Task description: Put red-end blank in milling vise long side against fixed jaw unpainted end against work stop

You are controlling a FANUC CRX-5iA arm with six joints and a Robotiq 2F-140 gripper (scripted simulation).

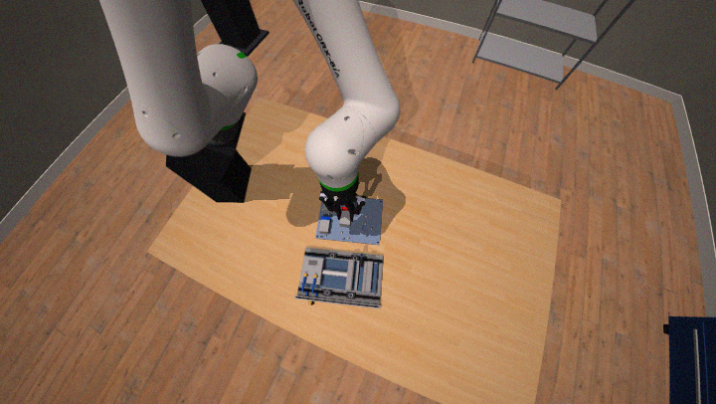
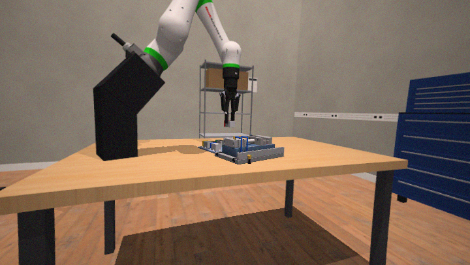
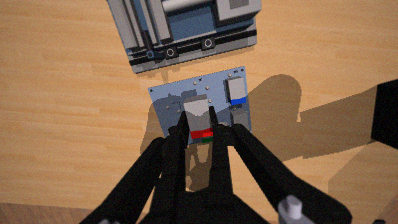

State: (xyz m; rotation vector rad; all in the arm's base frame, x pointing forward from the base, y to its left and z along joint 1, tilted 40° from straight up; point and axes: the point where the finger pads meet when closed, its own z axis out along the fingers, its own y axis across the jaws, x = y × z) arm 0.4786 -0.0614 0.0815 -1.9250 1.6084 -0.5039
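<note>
My hand is 30 mm above the red-ended blank. Also, from my hand: work stop rod (110 mm to the right, 100 mm below, 100 mm ahead); blue-ended blank (160 mm below, 90 mm behind, 30 mm to the right); green-ended blank (160 mm below, 90 mm to the left, 30 mm behind).
</note>
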